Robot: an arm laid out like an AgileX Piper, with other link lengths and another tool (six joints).
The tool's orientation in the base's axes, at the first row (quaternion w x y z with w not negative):
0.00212, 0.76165, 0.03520, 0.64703
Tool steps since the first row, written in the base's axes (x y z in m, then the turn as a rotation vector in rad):
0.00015, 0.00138, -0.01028, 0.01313, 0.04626, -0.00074
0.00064, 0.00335, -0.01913, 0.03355, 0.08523, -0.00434
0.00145, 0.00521, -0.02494, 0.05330, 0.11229, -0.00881
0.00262, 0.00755, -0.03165, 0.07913, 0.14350, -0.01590
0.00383, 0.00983, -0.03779, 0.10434, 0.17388, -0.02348
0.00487, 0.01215, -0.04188, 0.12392, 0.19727, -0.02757
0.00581, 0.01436, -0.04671, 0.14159, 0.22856, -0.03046
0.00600, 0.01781, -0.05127, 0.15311, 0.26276, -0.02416
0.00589, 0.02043, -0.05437, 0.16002, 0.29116, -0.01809
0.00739, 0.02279, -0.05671, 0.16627, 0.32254, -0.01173
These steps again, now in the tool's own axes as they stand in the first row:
-0.01003, -0.00187, 0.00188, 0.00398, -0.04551, 0.01502
-0.01856, -0.00424, 0.00389, 0.00590, -0.08352, 0.03739
-0.02405, -0.00634, 0.00571, 0.00619, -0.10973, 0.05873
-0.03034, -0.00894, 0.00805, 0.00510, -0.13989, 0.08666
-0.03607, -0.01145, 0.01034, 0.00338, -0.16928, 0.11403
-0.03981, -0.01391, 0.01213, 0.00380, -0.19182, 0.13499
-0.04429, -0.01631, 0.01393, 0.00555, -0.22227, 0.15420
-0.04856, -0.01996, 0.01501, 0.01553, -0.25550, 0.16598
-0.05148, -0.02273, 0.01552, 0.02422, -0.28318, 0.17301
-0.05342, -0.02512, 0.01748, 0.03326, -0.31385, 0.17946

